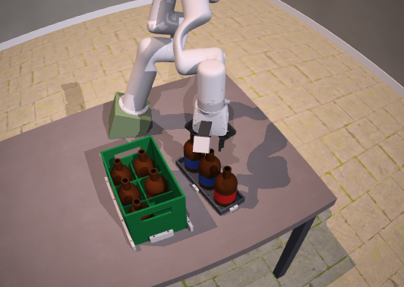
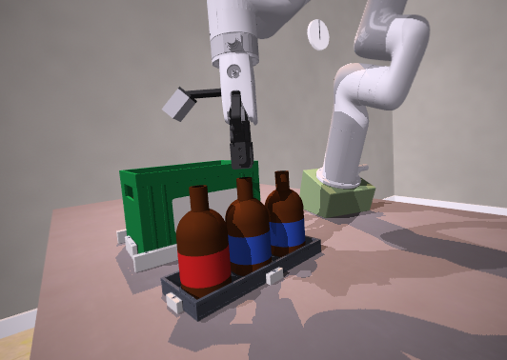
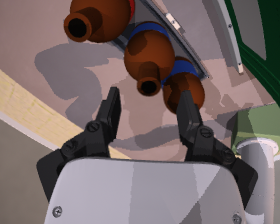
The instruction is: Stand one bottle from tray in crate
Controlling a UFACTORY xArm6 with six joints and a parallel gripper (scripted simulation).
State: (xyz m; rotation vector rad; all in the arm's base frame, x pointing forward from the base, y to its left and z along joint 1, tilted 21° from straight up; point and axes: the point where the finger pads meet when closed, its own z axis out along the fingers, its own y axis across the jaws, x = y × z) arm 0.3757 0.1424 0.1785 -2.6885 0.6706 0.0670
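Right now the dark tray is 18 cm below my hand. The rest, counted from my hand: green crate 23 cm to the right, 11 cm below, 4 cm ahead.
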